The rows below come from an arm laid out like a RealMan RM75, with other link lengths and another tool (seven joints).
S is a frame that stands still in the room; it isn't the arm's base.
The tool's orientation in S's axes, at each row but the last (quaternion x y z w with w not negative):
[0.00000 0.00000 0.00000 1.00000]
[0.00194 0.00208 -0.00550 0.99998]
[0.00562 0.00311 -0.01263 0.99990]
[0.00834 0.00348 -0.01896 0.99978]
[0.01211 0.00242 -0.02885 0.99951]
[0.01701 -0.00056 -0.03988 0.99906]
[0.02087 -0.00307 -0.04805 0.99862]
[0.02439 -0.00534 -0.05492 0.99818]
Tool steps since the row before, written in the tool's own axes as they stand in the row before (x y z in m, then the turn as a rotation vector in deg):
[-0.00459 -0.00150 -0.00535 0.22 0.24 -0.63]
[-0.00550 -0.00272 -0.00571 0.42 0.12 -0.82]
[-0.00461 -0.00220 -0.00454 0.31 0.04 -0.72]
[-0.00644 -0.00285 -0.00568 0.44 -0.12 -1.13]
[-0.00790 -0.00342 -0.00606 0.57 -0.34 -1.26]
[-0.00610 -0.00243 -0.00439 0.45 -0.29 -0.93]
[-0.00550 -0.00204 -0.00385 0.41 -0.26 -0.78]
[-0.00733 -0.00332 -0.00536 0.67 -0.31 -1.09]
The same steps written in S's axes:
[-0.00459 -0.00150 -0.00535 0.22 0.24 -0.63]
[-0.00555 -0.00264 -0.00570 0.42 0.12 -0.82]
[-0.00469 -0.00203 -0.00453 0.31 0.04 -0.72]
[-0.00658 -0.00251 -0.00568 0.43 -0.12 -1.14]
[-0.00811 -0.00281 -0.00610 0.54 -0.34 -1.27]
[-0.00626 -0.00179 -0.00447 0.43 -0.29 -0.94]
[-0.00564 -0.00134 -0.00395 0.39 -0.27 -0.79]
[-0.00758 -0.00223 -0.00558 0.65 -0.33 -1.10]

